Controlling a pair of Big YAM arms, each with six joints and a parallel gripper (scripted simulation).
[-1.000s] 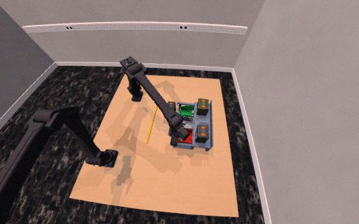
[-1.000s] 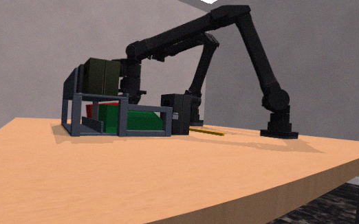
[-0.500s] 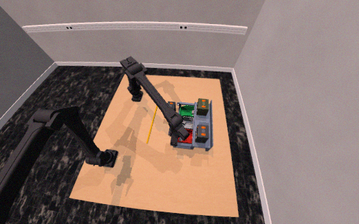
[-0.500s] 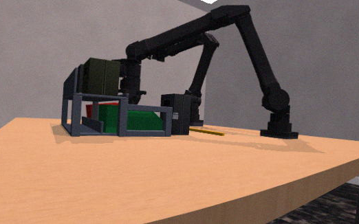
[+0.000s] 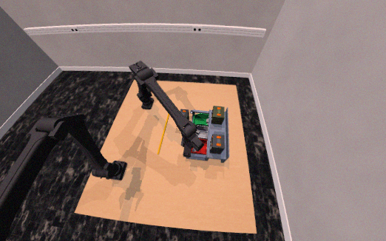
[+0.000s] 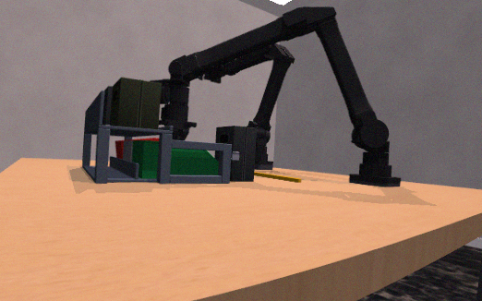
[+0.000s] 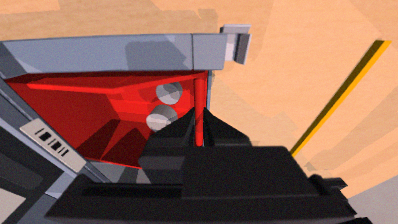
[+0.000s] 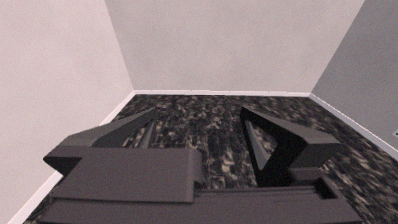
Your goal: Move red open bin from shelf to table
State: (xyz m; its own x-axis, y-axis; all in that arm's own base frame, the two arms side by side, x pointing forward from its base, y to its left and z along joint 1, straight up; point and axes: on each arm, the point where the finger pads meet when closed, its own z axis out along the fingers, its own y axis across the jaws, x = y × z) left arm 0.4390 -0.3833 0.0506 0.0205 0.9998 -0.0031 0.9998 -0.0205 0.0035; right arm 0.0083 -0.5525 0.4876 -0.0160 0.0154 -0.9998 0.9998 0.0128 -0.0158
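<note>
The grey bin lies 8 cm ahead of my left hand, 12 cm to the left of it and 2 cm below it. Also, from my left hand: black box: 8 cm behind, 22 cm to the left, 1 cm above; grey shelf: 10 cm ahead, 12 cm to the left, 1 cm above; green bin: 7 cm ahead, 23 cm to the left, 2 cm below.
</note>
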